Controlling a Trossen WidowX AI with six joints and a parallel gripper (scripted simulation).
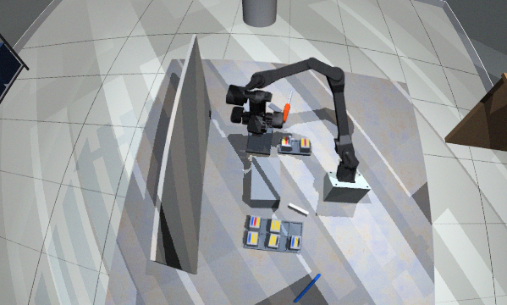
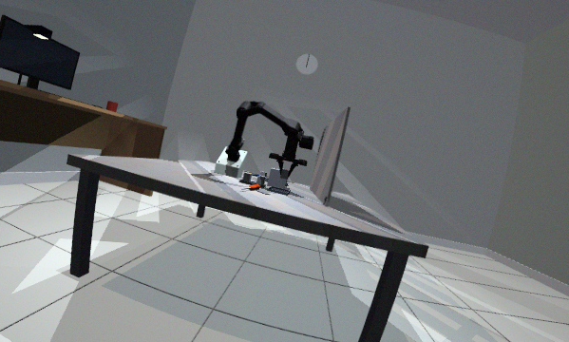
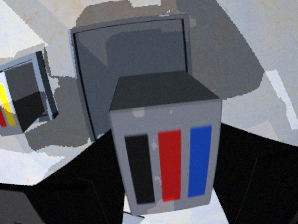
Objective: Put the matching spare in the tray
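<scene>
My gripper tip is now 1 cm past the flat grey tray and 8 cm above it. The rest, counted from my gripper tip: mounted unit 6 cm behind, 21 cm to the left, 3 cm below; blue pen 27 cm behind, 57 cm to the left, 7 cm below; grey spare block 2 cm above.
</scene>
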